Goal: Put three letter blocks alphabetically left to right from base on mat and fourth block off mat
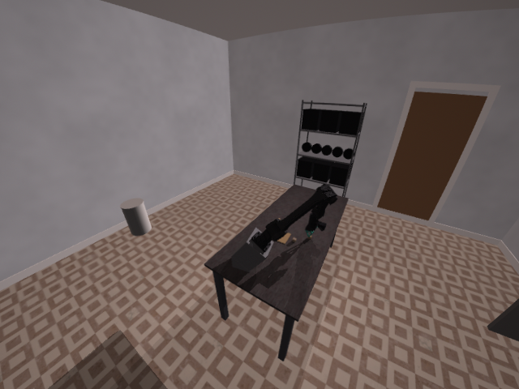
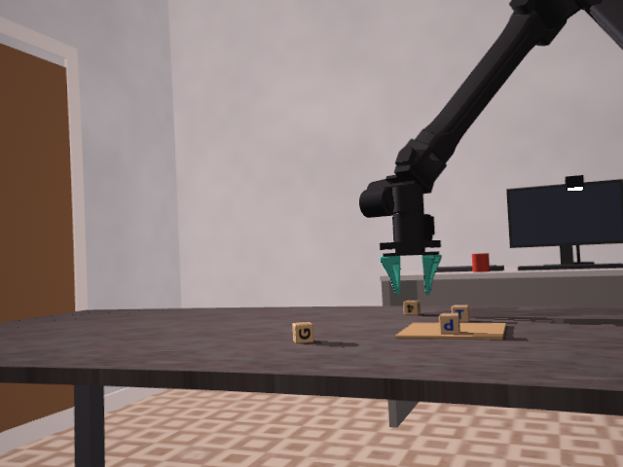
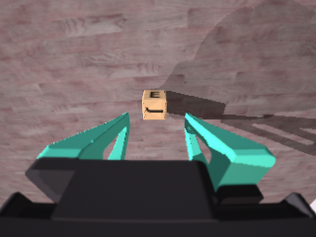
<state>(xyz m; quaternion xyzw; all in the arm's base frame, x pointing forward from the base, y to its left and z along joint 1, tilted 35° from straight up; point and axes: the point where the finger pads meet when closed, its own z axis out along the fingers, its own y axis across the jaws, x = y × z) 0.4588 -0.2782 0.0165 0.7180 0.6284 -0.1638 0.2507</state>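
Now: hand 8 cm past the mat, 23 cm to the right of it and 4 cm above it. The rest, counted from my hand: block: 9 cm behind, 10 cm to the left, 3 cm below.
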